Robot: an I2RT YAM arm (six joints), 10 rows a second.
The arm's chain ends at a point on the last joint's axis. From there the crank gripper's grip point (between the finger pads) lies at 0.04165 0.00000 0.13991 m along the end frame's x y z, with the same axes.
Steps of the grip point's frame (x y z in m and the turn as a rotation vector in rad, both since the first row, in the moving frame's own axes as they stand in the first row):
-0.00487, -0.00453, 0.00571, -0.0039, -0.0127, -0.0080
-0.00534, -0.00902, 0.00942, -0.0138, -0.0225, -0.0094
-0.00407, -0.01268, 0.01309, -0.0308, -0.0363, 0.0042
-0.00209, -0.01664, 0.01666, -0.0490, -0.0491, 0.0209
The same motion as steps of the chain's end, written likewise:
-0.00309, -0.00475, 0.00519, -0.0039, -0.0127, -0.0080
-0.00219, -0.01058, 0.00853, -0.0138, -0.0225, -0.0094
0.00104, -0.01718, 0.01174, -0.0308, -0.0363, 0.0042
0.00490, -0.02434, 0.01497, -0.0490, -0.0491, 0.0209

